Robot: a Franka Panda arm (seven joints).
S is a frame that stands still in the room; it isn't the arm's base.
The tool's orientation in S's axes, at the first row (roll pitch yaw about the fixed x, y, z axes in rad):
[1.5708 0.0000 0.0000]
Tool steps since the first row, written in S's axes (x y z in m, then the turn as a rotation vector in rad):
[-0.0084 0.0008 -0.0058 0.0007 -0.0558 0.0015]
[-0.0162 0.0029 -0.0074 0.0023 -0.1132 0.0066]
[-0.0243 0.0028 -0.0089 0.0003 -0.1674 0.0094]
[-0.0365 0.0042 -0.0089 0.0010 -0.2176 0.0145]
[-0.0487 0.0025 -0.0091 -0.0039 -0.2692 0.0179]
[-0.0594 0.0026 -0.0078 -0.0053 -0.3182 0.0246]
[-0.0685 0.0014 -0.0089 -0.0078 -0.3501 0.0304]
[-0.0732 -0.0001 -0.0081 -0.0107 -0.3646 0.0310]
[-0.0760 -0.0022 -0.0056 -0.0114 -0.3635 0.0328]
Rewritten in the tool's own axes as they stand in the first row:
[-0.0084 -0.0058 -0.0008 0.0007 0.0015 0.0558]
[-0.0162 -0.0074 -0.0029 0.0023 0.0066 0.1132]
[-0.0243 -0.0089 -0.0028 0.0003 0.0094 0.1674]
[-0.0365 -0.0089 -0.0042 0.0010 0.0145 0.2176]
[-0.0487 -0.0091 -0.0025 -0.0039 0.0179 0.2692]
[-0.0594 -0.0078 -0.0026 -0.0053 0.0246 0.3182]
[-0.0685 -0.0089 -0.0014 -0.0078 0.0304 0.3501]
[-0.0732 -0.0081 0.0001 -0.0107 0.0310 0.3646]
[-0.0760 -0.0056 0.0022 -0.0114 0.0328 0.3635]

